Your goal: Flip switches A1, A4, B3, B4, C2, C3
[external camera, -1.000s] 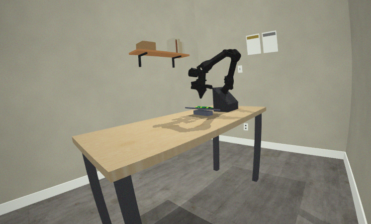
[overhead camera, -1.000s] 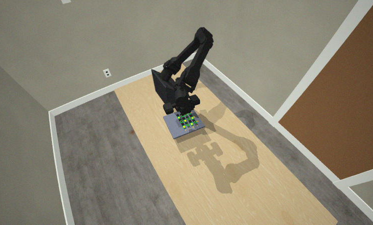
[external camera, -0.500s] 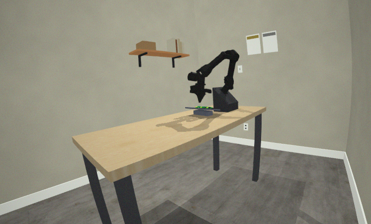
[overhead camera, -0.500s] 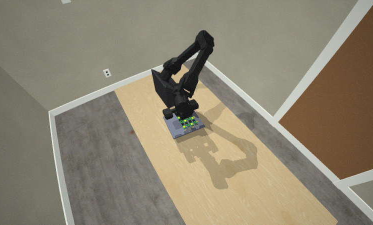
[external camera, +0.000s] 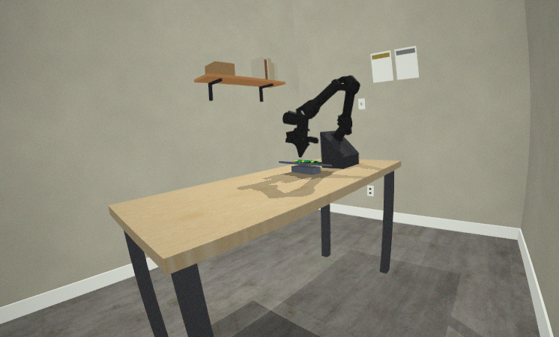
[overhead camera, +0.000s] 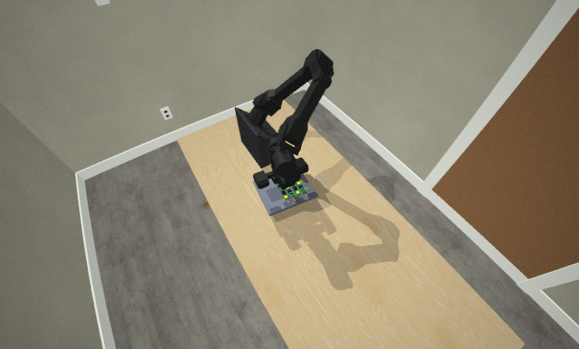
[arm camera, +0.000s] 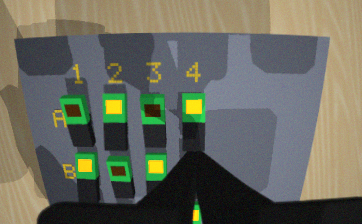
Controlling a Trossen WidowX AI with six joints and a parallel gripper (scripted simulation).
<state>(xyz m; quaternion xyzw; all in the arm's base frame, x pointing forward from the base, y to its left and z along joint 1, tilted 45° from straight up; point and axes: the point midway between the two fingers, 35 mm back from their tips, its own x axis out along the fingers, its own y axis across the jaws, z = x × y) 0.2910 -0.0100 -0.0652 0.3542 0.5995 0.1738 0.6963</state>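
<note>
The switch A4 lies 2 cm ahead of my hand and 5 cm below it. Round my hand: switch A3: 3 cm ahead, 2 cm to the left, 5 cm below; then switch B4: 2 cm behind, 5 cm below; then switch B3: 1 cm behind, 3 cm to the left, 5 cm below.
</note>
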